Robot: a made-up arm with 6 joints.
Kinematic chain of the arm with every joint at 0, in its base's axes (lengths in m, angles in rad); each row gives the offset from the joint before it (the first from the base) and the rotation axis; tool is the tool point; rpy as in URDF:
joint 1: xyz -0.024 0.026 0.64 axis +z
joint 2: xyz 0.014 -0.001 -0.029 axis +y
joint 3: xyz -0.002 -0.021 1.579 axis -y
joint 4: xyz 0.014 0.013 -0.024 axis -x
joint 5: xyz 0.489 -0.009 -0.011 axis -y
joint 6: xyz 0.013 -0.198 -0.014 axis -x
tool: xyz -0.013 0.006 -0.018 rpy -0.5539 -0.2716 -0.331
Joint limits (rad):
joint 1: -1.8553..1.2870
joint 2: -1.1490..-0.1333
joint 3: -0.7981..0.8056
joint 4: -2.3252..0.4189
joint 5: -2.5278..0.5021
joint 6: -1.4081..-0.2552
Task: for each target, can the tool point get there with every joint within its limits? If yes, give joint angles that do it. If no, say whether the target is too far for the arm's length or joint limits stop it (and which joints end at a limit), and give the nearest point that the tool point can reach.
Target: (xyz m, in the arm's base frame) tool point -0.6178 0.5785 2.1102
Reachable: yes | joints -0.8047 -0.8144 0.5001 -1.3786 -2.1328 -0.9185
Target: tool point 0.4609 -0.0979 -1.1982
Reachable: no: joint limits stop it (at a limit: joint 1, joint 2, joint 3, joint 6) | nearest point 0.2493 0.8630 1.2201 | short by 2.611 m
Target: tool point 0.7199 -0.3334 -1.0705
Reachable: no: joint limits stop it (at a limit: joint 1, joint 2, joint 3, joint 6) | nearest point -0.2063 -0.8433 1.2242 | short by 2.527 m
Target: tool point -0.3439 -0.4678 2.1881
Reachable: yes | joints 0.6427 -0.6301 0.0799 0.1060 -1.7509 -0.3601
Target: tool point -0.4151 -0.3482 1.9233
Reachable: yes | joints 0.5223 -0.7252 -0.1414 -0.7561 -0.3907 -1.2351
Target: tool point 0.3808 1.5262 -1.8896
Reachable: no: too far | nearest point 0.2123 0.9017 1.2106 | short by 3.167 m
